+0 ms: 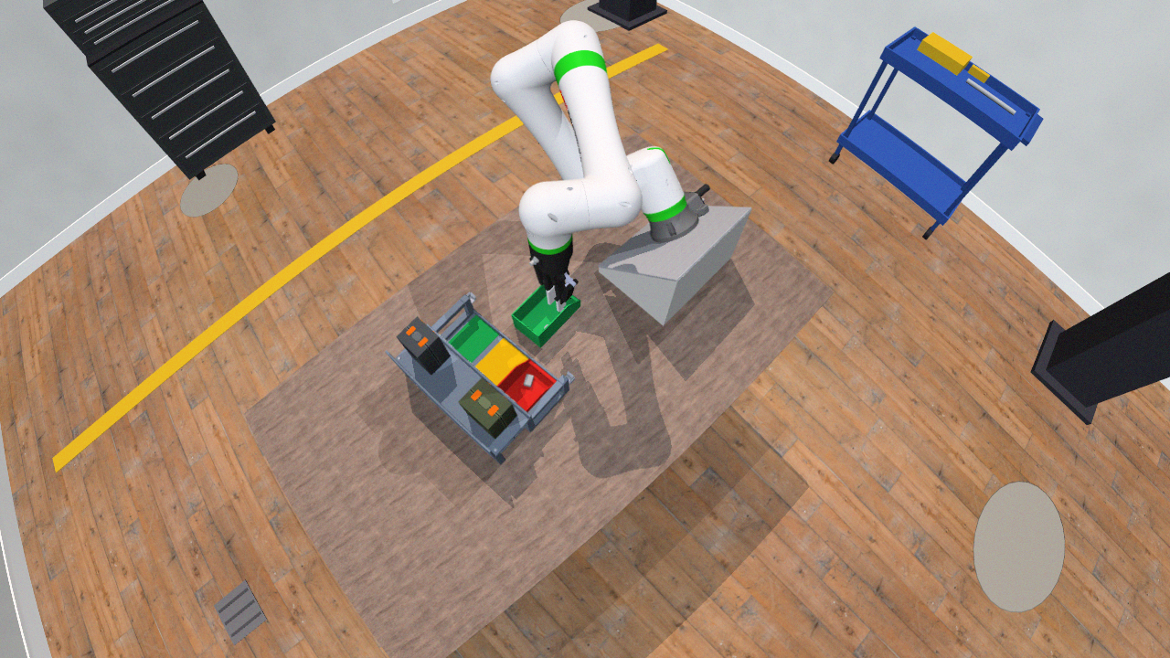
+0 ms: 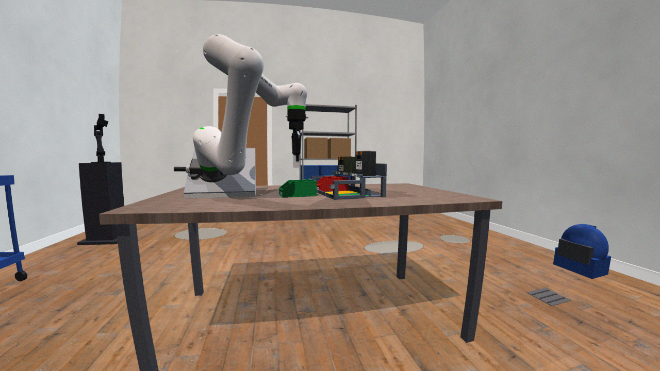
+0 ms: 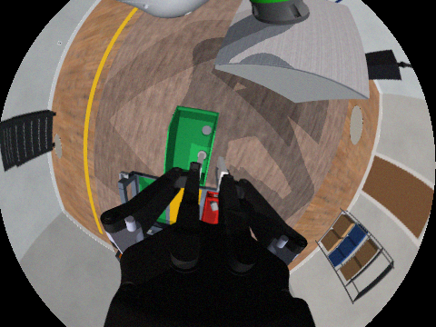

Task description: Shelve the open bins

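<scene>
Now: the green bin 50 mm to the right of my hand and 130 mm below it. Round my hand: red bin (210 mm ahead, 90 mm to the left, 130 mm below).
</scene>
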